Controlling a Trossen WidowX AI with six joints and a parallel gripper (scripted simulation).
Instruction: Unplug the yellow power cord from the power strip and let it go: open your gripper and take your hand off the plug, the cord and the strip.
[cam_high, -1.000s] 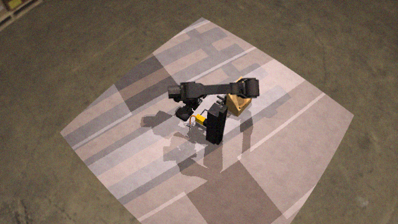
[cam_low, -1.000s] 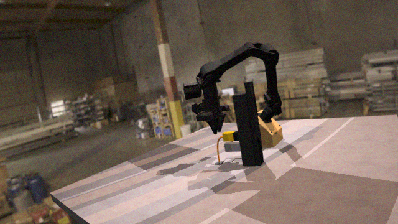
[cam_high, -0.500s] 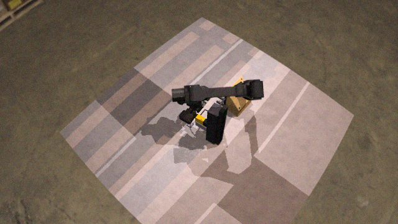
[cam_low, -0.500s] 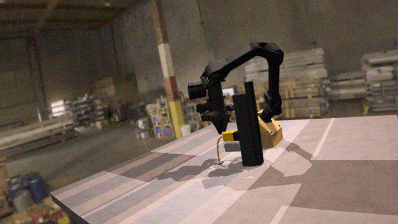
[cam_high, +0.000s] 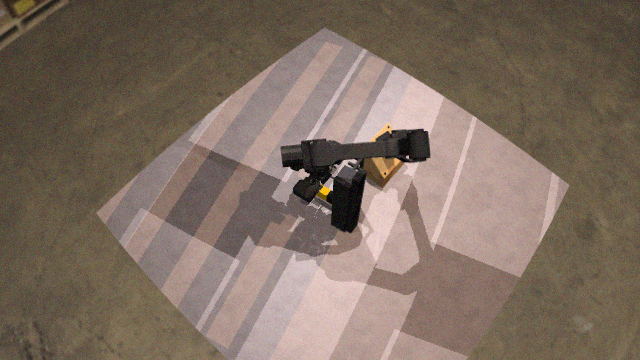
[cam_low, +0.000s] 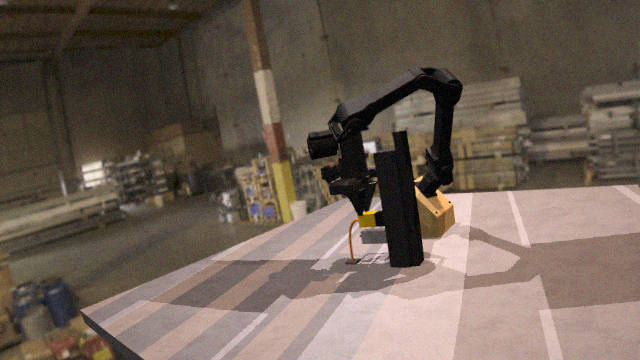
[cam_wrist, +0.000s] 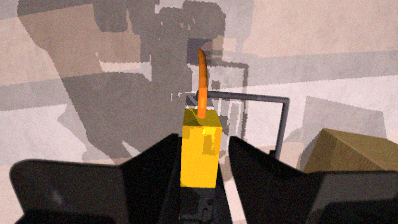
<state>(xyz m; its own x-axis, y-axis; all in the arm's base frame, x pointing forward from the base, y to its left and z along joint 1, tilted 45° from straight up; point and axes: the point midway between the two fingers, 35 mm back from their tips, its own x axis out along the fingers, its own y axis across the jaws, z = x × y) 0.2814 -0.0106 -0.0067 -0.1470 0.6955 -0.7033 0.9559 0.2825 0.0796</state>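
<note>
Now: the yellow plug 30 mm to the left of my gripper tip, 10 mm below it and 10 mm behind it. The rest, counted from my gripper tip: black power strip: 100 mm to the left, 20 mm behind, 10 mm above.
</note>
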